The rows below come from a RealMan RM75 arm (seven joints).
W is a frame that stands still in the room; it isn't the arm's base.
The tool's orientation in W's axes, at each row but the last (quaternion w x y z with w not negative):
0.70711 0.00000 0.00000 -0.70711
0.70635 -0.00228 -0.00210 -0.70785
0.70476 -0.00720 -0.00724 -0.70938
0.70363 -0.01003 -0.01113 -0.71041
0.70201 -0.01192 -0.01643 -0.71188
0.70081 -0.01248 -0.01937 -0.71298
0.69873 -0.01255 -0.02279 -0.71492
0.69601 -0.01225 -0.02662 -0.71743
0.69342 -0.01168 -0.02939 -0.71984
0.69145 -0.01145 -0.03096 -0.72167
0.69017 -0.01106 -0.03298 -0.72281
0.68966 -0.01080 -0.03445 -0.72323
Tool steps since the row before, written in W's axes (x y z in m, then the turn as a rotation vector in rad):
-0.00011 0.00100 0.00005 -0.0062 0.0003 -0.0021
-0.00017 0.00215 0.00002 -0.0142 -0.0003 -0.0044
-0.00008 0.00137 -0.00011 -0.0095 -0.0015 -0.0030
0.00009 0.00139 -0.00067 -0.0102 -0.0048 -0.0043
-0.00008 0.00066 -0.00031 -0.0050 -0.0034 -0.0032
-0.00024 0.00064 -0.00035 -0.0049 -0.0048 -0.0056
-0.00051 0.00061 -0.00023 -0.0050 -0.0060 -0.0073
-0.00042 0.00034 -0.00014 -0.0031 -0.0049 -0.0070
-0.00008 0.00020 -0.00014 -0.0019 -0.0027 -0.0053
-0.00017 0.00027 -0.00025 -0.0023 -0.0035 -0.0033
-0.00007 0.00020 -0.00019 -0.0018 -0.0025 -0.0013
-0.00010 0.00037 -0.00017 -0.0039 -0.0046 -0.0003
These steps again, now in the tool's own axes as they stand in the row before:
-0.00100 -0.00011 0.00005 -0.0003 -0.0062 -0.0021
-0.00215 -0.00017 0.00003 0.0003 -0.0142 -0.0044
-0.00137 -0.00009 -0.00008 0.0015 -0.0095 -0.0030
-0.00141 0.00008 -0.00063 0.0048 -0.0102 -0.0044
-0.00067 -0.00009 -0.00028 0.0033 -0.0050 -0.0033
-0.00065 -0.00025 -0.00032 0.0046 -0.0049 -0.0058
-0.00061 -0.00053 -0.00019 0.0057 -0.0050 -0.0075
-0.00033 -0.00043 -0.00011 0.0046 -0.0031 -0.0072
-0.00020 -0.00009 -0.00013 0.0025 -0.0019 -0.0054
-0.00028 -0.00019 -0.00023 0.0034 -0.0022 -0.0034
-0.00021 -0.00009 -0.00017 0.0025 -0.0017 -0.0014
-0.00037 -0.00012 -0.00014 0.0048 -0.0037 -0.0005

